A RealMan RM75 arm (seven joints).
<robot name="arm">
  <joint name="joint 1" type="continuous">
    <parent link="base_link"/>
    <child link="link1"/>
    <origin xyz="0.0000 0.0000 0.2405"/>
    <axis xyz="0 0 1"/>
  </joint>
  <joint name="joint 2" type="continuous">
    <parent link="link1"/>
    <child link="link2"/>
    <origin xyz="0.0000 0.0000 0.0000"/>
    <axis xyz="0 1 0"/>
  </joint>
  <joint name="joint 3" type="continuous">
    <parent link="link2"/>
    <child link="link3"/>
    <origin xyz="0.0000 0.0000 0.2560"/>
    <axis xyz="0 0 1"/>
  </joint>
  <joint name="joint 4" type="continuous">
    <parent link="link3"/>
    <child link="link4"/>
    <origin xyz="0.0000 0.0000 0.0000"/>
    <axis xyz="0 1 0"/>
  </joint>
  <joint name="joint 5" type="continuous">
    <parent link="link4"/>
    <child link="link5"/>
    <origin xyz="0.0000 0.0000 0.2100"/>
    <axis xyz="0 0 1"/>
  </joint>
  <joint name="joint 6" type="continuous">
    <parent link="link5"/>
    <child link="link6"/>
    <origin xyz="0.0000 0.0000 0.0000"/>
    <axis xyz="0 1 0"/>
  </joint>
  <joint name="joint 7" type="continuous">
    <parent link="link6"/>
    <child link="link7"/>
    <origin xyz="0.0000 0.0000 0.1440"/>
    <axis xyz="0 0 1"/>
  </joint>
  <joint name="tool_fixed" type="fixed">
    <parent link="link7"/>
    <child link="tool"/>
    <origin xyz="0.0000 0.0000 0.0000"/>
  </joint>
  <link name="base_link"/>
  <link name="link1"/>
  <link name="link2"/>
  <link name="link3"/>
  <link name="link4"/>
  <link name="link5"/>
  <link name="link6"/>
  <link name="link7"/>
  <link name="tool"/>
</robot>
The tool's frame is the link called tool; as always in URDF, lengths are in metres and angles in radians. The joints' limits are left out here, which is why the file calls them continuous.
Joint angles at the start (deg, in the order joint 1, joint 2, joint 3, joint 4, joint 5, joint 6, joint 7):
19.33 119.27 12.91 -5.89 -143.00 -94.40 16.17
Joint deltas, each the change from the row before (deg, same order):
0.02 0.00 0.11 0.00 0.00 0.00 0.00
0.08 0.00 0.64 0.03 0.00 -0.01 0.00
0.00 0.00 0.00 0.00 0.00 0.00 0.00
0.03 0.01 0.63 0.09 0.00 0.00 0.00
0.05 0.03 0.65 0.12 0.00 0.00 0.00
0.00 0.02 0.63 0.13 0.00 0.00 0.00
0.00 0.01 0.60 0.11 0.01 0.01 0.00
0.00 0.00 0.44 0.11 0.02 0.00 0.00
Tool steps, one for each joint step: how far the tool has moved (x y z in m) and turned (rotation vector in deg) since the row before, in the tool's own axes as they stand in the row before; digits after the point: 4 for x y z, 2 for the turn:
-0.0001 -0.0003 0.0001 0.09 -0.03 -0.01
-0.0006 -0.0015 0.0004 0.57 -0.22 -0.02
0.0000 0.0000 0.0000 0.00 0.00 0.00
-0.0005 -0.0012 0.0003 0.58 -0.23 0.05
-0.0006 -0.0011 0.0006 0.58 -0.28 0.07
-0.0005 -0.0009 0.0003 0.59 -0.25 0.09
-0.0004 -0.0010 0.0002 0.58 -0.22 0.07
-0.0004 -0.0007 0.0002 0.43 -0.19 0.06

